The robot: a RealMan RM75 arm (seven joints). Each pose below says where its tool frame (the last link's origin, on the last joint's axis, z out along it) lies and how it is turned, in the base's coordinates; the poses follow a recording.
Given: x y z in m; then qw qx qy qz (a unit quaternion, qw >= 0).
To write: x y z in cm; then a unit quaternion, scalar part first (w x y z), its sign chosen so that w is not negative. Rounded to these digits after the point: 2 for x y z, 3 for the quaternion.
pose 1, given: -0.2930 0.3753 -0.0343 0.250 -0.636 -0.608 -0.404
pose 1, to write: -29.30 37.53 -3.43 0.250 -0.636 -0.608 -0.404
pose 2, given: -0.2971 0.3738 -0.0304 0.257 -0.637 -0.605 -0.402
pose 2, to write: -29.71 37.38 -3.04 0.257 -0.637 -0.605 -0.402
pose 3, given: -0.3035 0.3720 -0.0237 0.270 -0.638 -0.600 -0.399
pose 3, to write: -30.35 37.20 -2.37 0.270 -0.638 -0.600 -0.399
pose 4, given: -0.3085 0.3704 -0.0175 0.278 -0.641 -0.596 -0.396
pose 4, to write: -30.85 37.04 -1.75 0.278 -0.641 -0.596 -0.396
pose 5, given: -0.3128 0.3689 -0.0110 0.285 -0.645 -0.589 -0.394
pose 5, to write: -31.28 36.89 -1.10 0.285 -0.645 -0.589 -0.394
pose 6, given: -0.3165 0.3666 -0.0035 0.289 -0.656 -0.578 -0.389
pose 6, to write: -31.65 36.66 -0.35 0.289 -0.656 -0.578 -0.389
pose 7, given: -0.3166 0.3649 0.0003 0.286 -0.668 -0.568 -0.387
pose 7, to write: -31.66 36.49 0.03 0.286 -0.668 -0.568 -0.387
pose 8, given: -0.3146 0.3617 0.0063 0.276 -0.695 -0.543 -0.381
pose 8, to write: -31.46 36.17 0.63 0.276 -0.695 -0.543 -0.381
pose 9, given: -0.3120 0.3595 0.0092 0.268 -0.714 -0.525 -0.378
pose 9, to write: -31.20 35.95 0.92 0.268 -0.714 -0.525 -0.378
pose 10, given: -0.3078 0.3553 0.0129 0.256 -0.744 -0.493 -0.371
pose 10, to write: -30.78 35.53 1.29 0.256 -0.744 -0.493 -0.371
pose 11, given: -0.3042 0.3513 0.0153 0.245 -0.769 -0.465 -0.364
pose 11, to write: -30.42 35.13 1.53 0.245 -0.769 -0.465 -0.364
